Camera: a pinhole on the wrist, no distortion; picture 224 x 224 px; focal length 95.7 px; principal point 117.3 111.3 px. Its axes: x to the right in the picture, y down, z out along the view. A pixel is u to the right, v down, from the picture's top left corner.
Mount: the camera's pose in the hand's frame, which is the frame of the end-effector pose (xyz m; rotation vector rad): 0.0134 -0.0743 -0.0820 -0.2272 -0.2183 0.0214
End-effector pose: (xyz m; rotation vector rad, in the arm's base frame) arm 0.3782 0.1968 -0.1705 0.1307 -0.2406 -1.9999
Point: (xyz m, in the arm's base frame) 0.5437 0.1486 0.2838
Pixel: 132 151
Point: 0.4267 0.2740 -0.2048
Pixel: 18 184
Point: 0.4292 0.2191 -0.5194
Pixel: behind the camera
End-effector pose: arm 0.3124 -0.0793 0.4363 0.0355 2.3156 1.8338
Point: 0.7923 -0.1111 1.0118
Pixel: outside the picture
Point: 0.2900 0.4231 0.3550
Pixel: 154 108
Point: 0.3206 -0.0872 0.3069
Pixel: 133 29
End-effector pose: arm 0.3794 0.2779 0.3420 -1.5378 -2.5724 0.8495
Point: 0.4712 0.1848 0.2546
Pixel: 87 160
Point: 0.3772 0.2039 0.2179
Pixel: 121 131
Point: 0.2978 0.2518 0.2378
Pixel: 155 111
